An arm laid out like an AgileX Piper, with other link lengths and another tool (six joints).
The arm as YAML. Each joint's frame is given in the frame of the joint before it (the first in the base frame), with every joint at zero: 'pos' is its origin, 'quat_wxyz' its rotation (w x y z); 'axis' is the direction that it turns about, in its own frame. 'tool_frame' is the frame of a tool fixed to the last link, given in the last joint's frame.
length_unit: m
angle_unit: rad
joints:
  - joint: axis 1
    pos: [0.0, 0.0, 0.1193]
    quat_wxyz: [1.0, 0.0, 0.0, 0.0]
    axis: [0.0, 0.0, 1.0]
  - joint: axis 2
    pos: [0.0, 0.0, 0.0]
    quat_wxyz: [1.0, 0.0, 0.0, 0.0]
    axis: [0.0, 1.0, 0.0]
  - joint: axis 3
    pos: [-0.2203, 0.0, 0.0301]
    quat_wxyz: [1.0, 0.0, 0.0, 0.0]
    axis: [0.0, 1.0, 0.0]
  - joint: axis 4
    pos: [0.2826, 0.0, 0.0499]
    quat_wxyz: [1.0, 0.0, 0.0, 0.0]
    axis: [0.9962, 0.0, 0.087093]
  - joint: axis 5
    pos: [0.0, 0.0, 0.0]
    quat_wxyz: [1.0, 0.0, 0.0, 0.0]
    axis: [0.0, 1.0, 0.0]
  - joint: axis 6
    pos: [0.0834, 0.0, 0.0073]
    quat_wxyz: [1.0, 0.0, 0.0, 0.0]
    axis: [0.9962, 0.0, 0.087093]
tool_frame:
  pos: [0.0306, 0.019, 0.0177]
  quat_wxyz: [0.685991, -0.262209, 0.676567, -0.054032]
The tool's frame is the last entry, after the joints.
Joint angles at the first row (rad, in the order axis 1, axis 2, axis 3, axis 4, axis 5, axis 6):
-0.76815 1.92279 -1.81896 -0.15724 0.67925 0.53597
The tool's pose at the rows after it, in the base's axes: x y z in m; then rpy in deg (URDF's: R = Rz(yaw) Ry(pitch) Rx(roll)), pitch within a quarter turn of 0, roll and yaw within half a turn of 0:
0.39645 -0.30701 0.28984 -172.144 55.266 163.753
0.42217 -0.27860 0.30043 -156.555 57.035 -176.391
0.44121 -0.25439 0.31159 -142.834 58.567 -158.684
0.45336 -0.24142 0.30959 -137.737 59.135 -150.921
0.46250 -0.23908 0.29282 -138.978 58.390 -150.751
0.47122 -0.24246 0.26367 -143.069 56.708 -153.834
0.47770 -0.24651 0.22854 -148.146 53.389 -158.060
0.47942 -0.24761 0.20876 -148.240 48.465 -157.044
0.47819 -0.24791 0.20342 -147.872 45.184 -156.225
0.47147 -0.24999 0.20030 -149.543 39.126 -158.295
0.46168 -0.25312 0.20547 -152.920 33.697 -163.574
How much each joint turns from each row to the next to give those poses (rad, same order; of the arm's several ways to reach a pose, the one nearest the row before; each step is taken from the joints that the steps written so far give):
0.11340 0.00569 -0.00001 -0.13264 -0.14067 -0.05246
0.07436 0.00215 0.00000 -0.10717 -0.11080 -0.01276
0.05178 0.00312 0.00002 -0.07185 -0.12273 -0.00256
0.02704 0.01765 0.00001 -0.01973 -0.06865 0.00007
0.00994 0.03704 -0.00003 -0.00488 -0.02341 -0.00083
0.00107 0.05753 -0.00003 -0.00330 -0.01060 -0.00005
0.00000 0.06279 0.00007 -0.00028 0.01287 -0.01420
0.00000 0.03064 -0.00003 0.00007 0.01974 -0.07010
0.00001 0.00333 0.00002 -0.00010 0.02623 -0.04988
-0.00001 -0.01040 -0.00623 -0.00075 0.10310 -0.06521
0.00153 -0.01648 -0.02921 0.00082 0.15825 -0.02851

